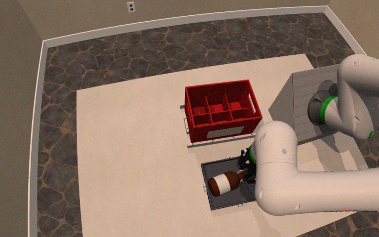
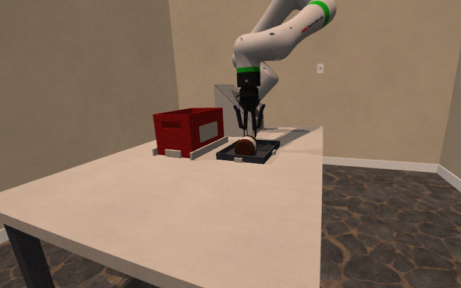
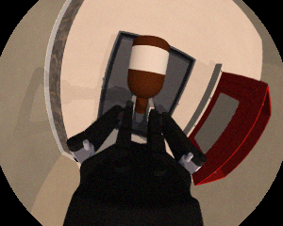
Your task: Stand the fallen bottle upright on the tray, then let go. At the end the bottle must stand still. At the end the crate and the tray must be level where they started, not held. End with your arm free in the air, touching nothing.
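Right now my hand is 5 cm above the dark grey tray and 2 cm short of it. Also, from my hand: red crate 27 cm to the right, 2 cm above, 1 cm behind; then brown bottle 6 cm ahead, 2 cm below.
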